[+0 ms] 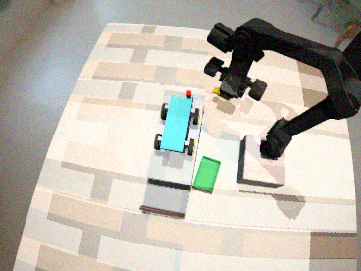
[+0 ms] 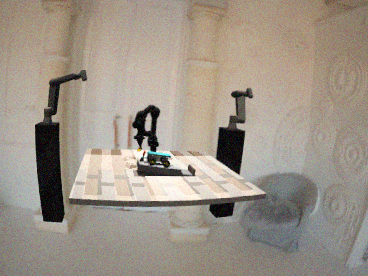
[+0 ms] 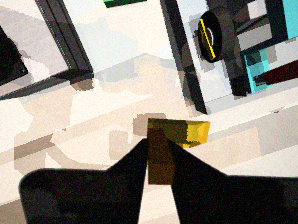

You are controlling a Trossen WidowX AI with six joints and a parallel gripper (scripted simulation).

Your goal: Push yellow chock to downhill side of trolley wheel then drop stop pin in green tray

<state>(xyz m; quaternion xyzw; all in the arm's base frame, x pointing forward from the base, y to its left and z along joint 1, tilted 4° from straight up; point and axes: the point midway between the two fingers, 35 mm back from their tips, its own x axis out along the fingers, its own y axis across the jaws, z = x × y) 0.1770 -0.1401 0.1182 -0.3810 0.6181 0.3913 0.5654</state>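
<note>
My gripper tip is 2 cm short of the yellow chock, 1 cm to the left of it and 1 cm above it. The rest, counted from my gripper tip: red-headed stop pin: 13 cm ahead, 4 cm below, 1 cm to the left; teal trolley: 16 cm ahead, 12 cm to the left, 6 cm below; green tray: 24 cm to the left, 18 cm below, 3 cm ahead.
</note>
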